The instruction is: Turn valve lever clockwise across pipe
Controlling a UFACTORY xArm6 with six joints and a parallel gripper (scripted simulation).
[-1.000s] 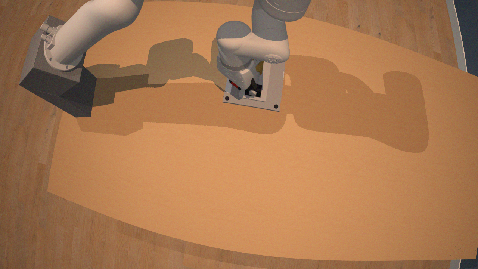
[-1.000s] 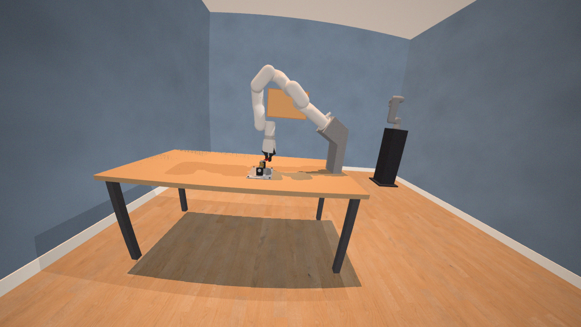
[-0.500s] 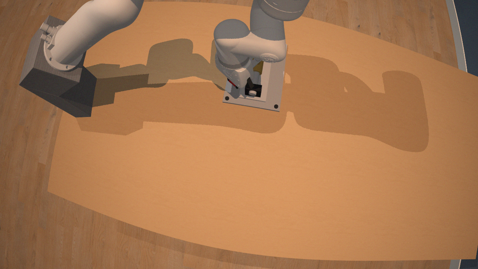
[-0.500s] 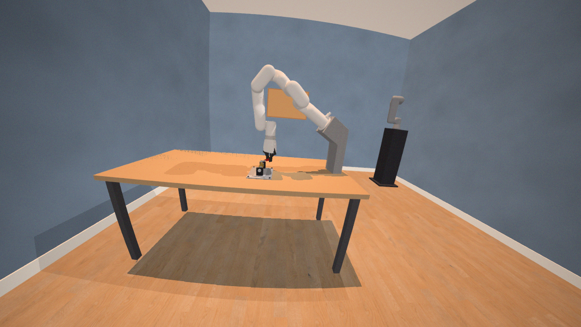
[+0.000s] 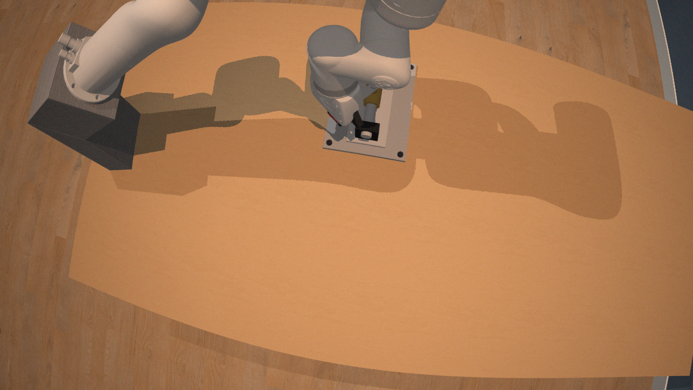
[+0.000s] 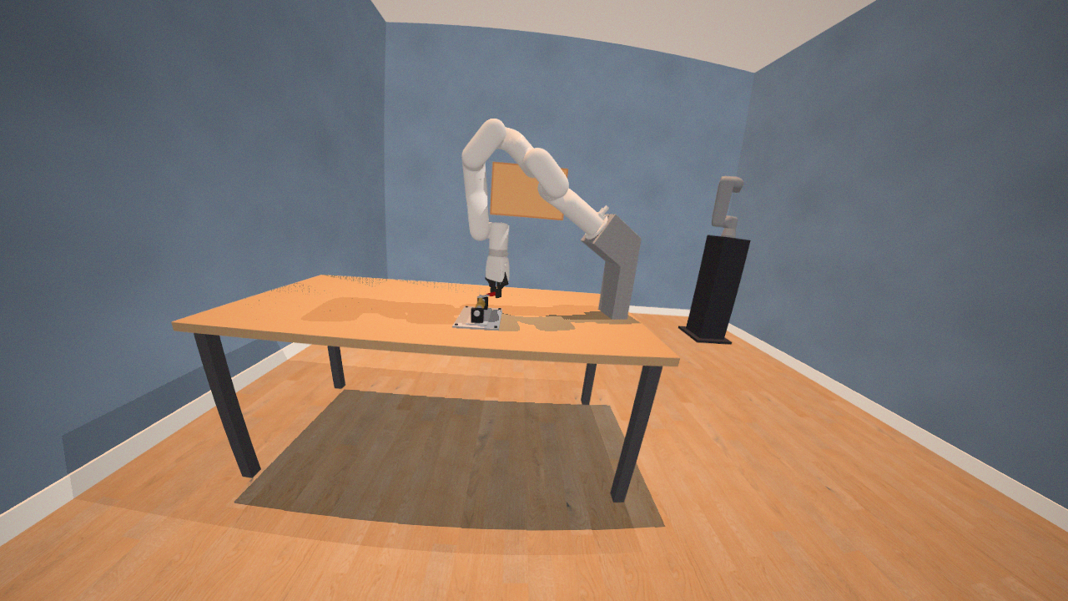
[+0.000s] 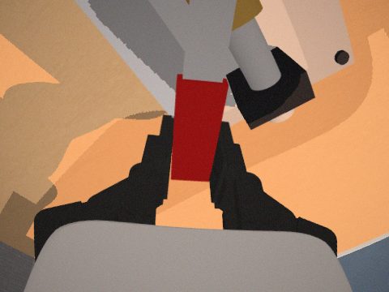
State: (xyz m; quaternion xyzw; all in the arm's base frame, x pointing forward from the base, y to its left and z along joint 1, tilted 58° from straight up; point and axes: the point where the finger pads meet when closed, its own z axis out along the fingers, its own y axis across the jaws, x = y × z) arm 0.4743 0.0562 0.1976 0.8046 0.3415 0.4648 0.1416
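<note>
My hand is 3 cm short of the lever and 4 cm to the right of it.
</note>
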